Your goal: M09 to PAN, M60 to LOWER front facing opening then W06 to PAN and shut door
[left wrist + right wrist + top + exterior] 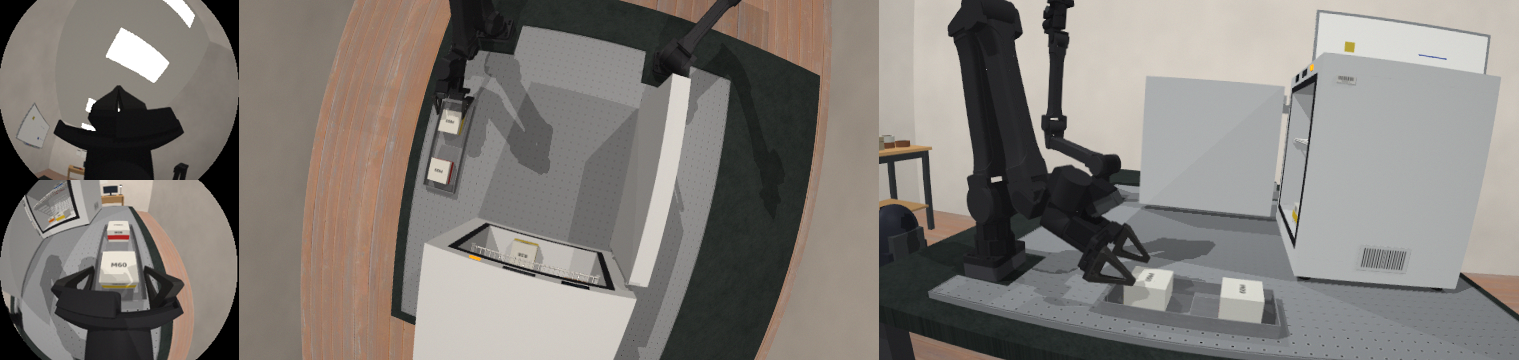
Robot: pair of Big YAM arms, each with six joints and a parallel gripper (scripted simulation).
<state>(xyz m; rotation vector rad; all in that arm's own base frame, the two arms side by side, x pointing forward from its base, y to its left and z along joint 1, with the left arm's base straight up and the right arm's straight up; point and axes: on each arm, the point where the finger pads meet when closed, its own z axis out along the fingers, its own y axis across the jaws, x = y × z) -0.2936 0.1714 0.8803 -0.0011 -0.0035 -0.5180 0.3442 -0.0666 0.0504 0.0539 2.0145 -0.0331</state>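
Observation:
Now: right hand 40 mm above the white cryo box and 20 mm short of it. From my right hand the other things lie so: freezer door: 650 mm to the left, 210 mm above, 80 mm ahead; then grey pan: 100 mm ahead, 60 mm below.

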